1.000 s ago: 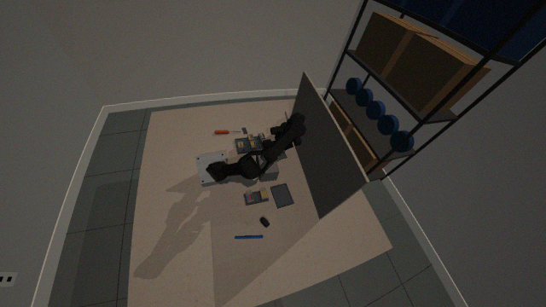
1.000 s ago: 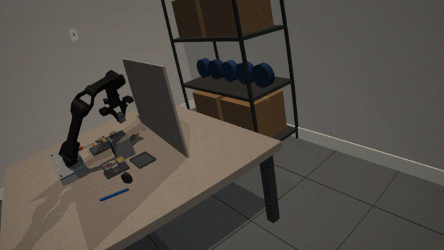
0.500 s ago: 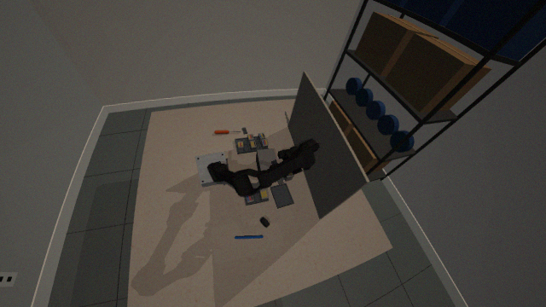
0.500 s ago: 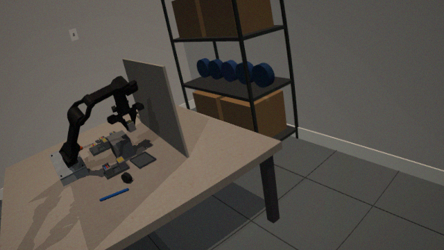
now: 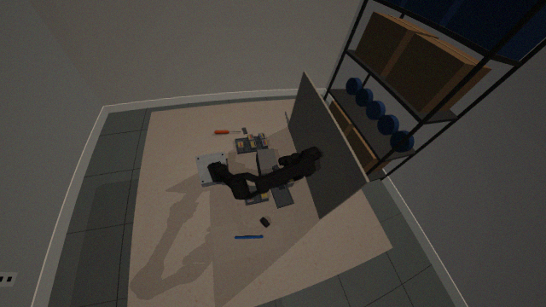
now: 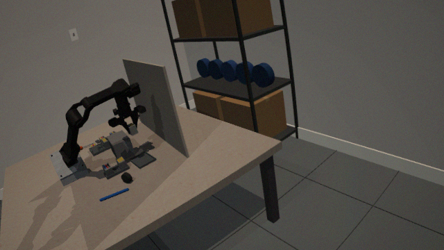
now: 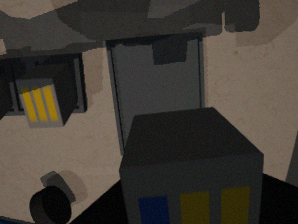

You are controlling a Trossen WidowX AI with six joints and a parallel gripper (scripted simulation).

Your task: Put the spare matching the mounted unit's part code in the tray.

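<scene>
My gripper tip is now 16 cm above the shallow tray. Also, from my gripper tip: black tape roll (15 cm behind, 11 cm to the right, 14 cm below); grey spare (2 cm above); grey mounted unit (3 cm behind, 20 cm to the left, 11 cm below).
</scene>
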